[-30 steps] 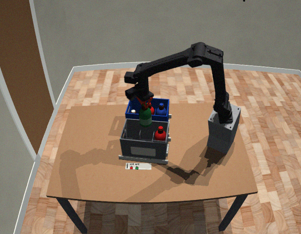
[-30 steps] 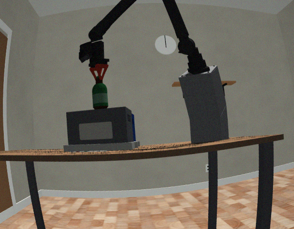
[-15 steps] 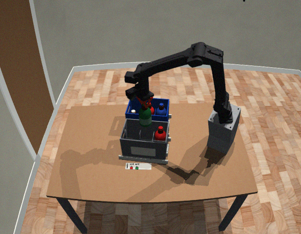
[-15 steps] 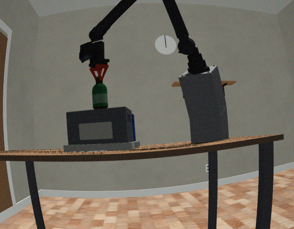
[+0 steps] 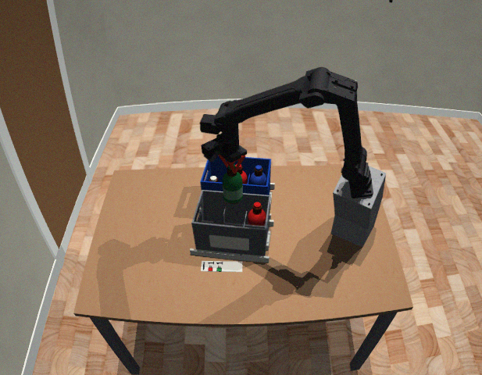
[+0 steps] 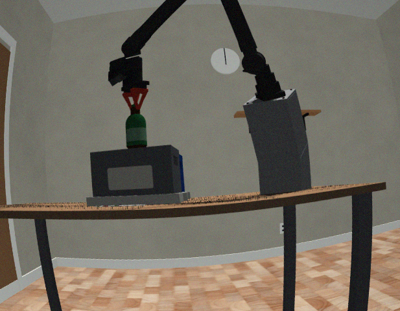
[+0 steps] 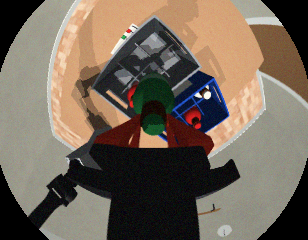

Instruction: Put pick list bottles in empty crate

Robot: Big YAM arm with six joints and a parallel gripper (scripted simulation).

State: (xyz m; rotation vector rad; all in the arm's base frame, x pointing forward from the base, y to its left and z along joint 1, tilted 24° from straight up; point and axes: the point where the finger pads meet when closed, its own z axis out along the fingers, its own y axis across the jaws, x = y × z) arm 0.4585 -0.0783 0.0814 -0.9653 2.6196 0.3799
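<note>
Now: the green-labelled bottle 6 cm below my hand. Round my hand: blue-labelled bottle: 9 cm behind, 23 cm to the right, 24 cm below; then red-labelled bottle: 9 cm behind, 24 cm below; then grey crate: 5 cm to the left, 25 cm below.
</note>
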